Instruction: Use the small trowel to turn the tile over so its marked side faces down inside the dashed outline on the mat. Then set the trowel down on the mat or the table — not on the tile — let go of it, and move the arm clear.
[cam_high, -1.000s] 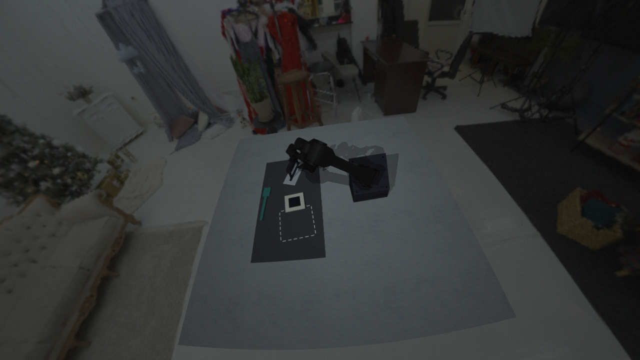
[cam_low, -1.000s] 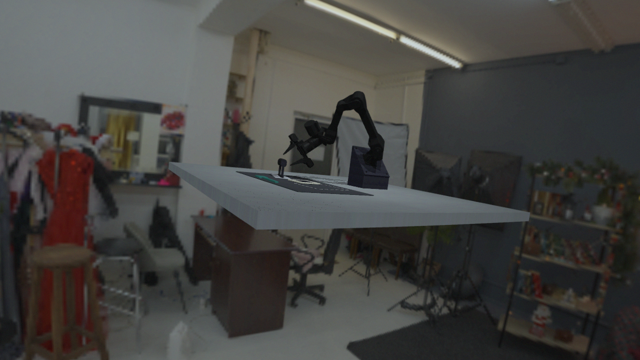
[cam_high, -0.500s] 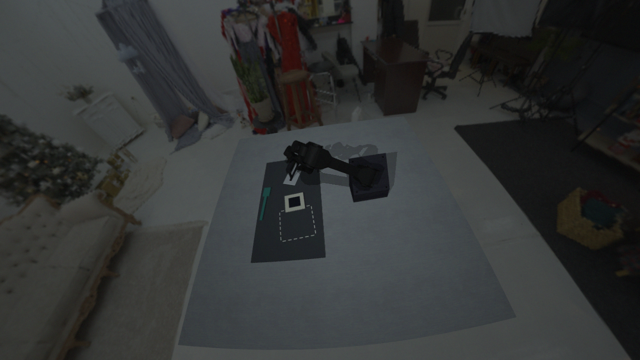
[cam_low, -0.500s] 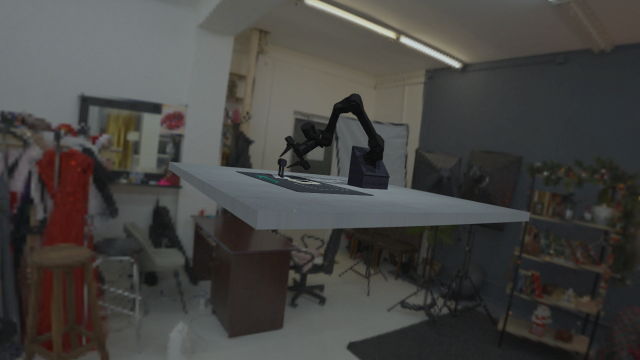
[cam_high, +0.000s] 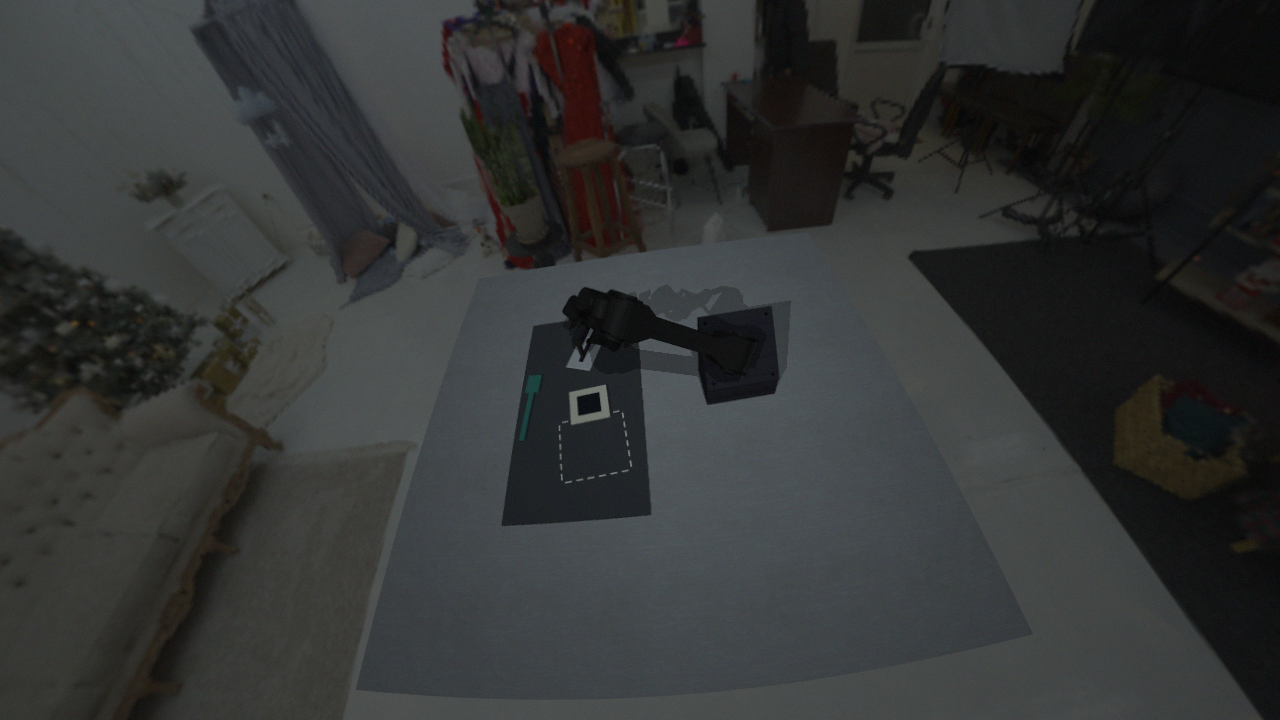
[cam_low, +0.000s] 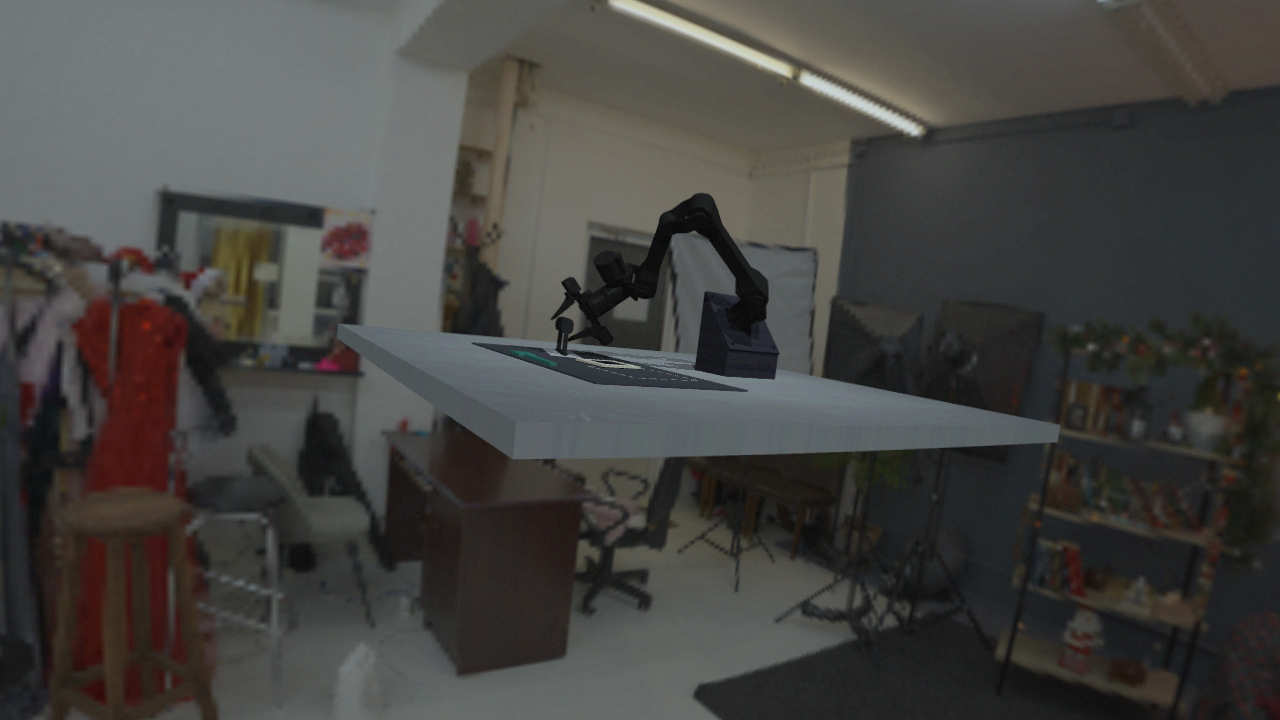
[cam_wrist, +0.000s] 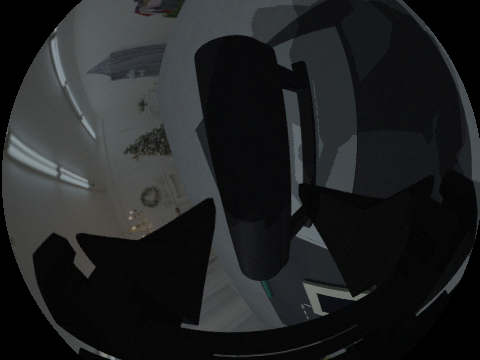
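Now: gripper tip 1 cm past the dark mat, 19 cm to the right of it and 8 cm above it. From my gripper tip the other things lie so: teal trowel (13 cm ahead, 18 cm to the left, 5 cm below); tile (4 cm behind, 21 cm to the left, 5 cm below).
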